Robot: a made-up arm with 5 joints.
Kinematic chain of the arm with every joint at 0, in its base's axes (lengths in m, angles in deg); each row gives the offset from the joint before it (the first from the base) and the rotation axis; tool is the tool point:
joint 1: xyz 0 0 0.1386 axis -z
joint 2: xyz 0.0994 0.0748 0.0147 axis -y
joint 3: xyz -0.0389 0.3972 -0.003 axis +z
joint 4: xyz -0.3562 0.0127 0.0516 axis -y
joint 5: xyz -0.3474 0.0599 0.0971 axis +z
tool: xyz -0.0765 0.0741 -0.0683
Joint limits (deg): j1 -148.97..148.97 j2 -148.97..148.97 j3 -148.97..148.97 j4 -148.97..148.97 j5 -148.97..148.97
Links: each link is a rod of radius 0.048 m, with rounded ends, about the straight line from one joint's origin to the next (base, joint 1, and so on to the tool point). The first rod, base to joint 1, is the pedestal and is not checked.
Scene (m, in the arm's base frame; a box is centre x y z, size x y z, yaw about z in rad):
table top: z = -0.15
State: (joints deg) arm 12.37 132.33 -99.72 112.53 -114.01
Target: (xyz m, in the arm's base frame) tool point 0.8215 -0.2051 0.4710
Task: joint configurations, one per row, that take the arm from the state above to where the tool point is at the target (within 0.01 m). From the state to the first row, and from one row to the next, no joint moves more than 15 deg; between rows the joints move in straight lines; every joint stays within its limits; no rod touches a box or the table.
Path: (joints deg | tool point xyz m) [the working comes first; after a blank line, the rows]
Joints at the target: 90.40 112.90 -110.78 80.02 -89.95
Straight joint move there: clear.

1: 25.38 129.09 -101.56 107.11 -110.00 | 0.4727 0.6076 0.3882
2: 38.38 125.85 -103.41 101.69 -105.99 | 0.6116 0.4933 0.4047
3: 51.39 122.61 -105.25 96.27 -101.98 | 0.7227 0.3470 0.4211
4: 64.39 119.37 -107.09 90.86 -97.97 | 0.7980 0.1758 0.4376
5: 77.40 116.14 -108.94 85.44 -93.96 | 0.8321 -0.0116 0.4542
6: 90.40 112.90 -110.78 80.02 -89.95 | 0.8215 -0.2050 0.4710

